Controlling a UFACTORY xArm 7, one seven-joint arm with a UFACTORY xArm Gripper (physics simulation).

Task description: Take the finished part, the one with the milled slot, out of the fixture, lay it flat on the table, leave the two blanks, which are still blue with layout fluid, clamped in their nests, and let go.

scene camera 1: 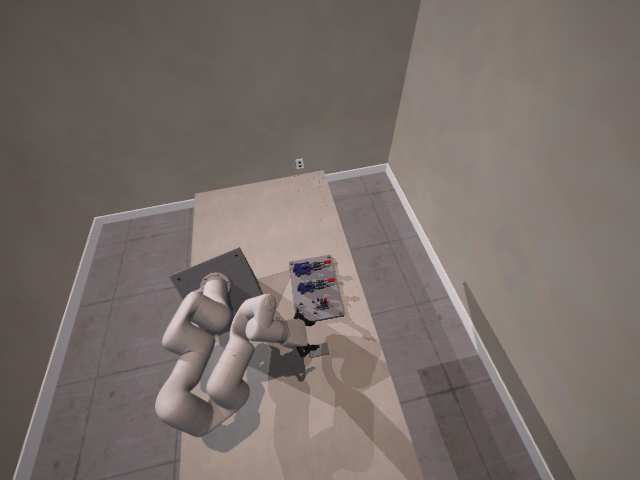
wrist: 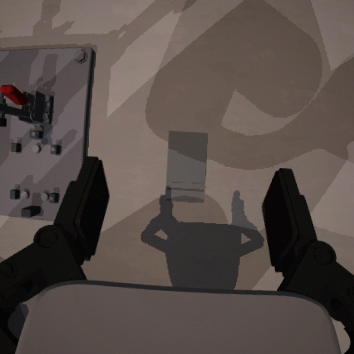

I see my gripper (scene camera 1: 315, 335), a finished part (wrist: 186, 155) and a fixture plate (wrist: 53, 71).
My gripper is seen too in the wrist view (wrist: 187, 181).
